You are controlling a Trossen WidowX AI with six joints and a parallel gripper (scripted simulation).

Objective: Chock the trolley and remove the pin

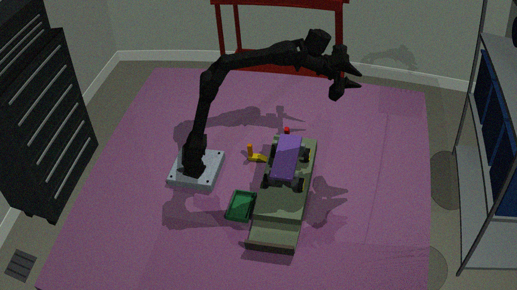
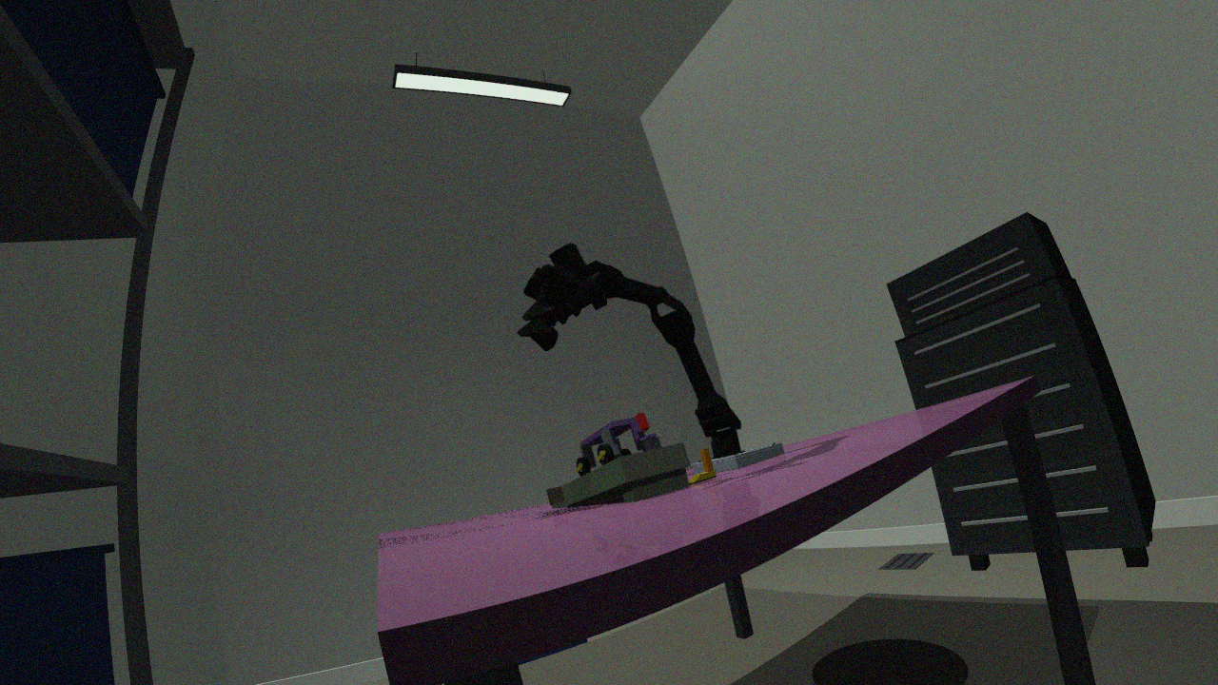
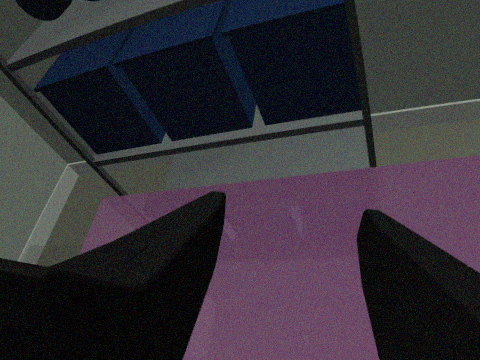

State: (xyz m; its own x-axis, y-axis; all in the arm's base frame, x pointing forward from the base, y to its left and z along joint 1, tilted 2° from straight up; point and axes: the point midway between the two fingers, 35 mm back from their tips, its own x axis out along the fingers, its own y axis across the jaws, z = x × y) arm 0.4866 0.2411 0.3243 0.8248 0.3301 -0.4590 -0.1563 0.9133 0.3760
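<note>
The yellow chock is 34 cm behind my gripper tip, 10 cm to the right of it and 33 cm below it. The rest, counted from my gripper tip: trolley: 19 cm behind, 19 cm to the right, 24 cm below; red-headed stop pin: 23 cm behind, 8 cm to the right, 22 cm below; olive ramp: 19 cm behind, 20 cm to the right, 31 cm below.
</note>
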